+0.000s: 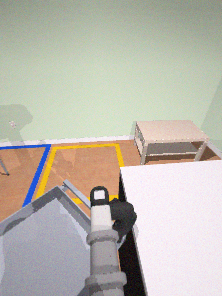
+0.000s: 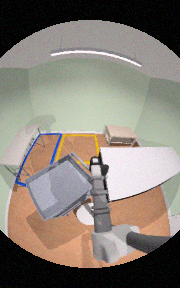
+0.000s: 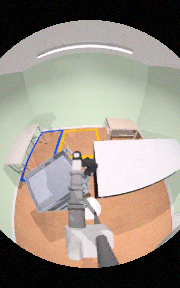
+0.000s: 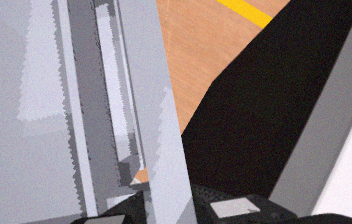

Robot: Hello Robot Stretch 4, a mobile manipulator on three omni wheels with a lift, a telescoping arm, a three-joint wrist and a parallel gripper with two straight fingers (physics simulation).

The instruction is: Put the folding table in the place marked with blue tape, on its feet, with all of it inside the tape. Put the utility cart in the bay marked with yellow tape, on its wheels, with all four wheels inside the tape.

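Places are measured from the robot's base along level axes (x ahead, y left, z up), in centimetres.
Pixels of known places: gripper, between the fingertips: [image 3: 90,173] [image 4: 168,204]; robot's base, origin of its link: [image 2: 88,212] [image 3: 88,207].
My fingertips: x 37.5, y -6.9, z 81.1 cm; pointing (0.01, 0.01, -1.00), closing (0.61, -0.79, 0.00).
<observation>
Ahead of a thing's pixels: the offset from my fingertips to its top centre. "spot": to the spot under its first point. Level surfaces: height alone.
The grey utility cart [image 1: 45,255] [image 2: 57,187] [image 3: 50,181] [image 4: 35,165] stands upright at the near left, turned at an angle, on the near side of the yellow tape [image 1: 85,146] [image 2: 80,135] [image 4: 247,12]. Its wheels are hidden. My gripper [image 1: 111,207] [image 2: 99,166] [image 3: 84,161] [image 4: 168,204] is open, with its fingers on either side of the cart's handle bar @(spot: dx +5.8, dy +4.7, dz +2.5 cm) [image 4: 152,100]. The folding table [image 2: 21,142] [image 3: 22,146], long with thin metal legs, stands on its feet at the left by the blue tape @(spot: dx +123.3, dy +92.1, dz -83.8 cm) [image 1: 38,175] [image 2: 56,149]; I cannot tell whether every foot is inside.
A large white-topped table @(dz +7.1 cm) [image 1: 175,220] [image 2: 135,170] [image 3: 132,165] with a dark side stands close on the right of my gripper. A low beige table [image 1: 170,129] [image 2: 120,132] [image 3: 121,125] with a lower shelf stands at the back right near the wall.
</observation>
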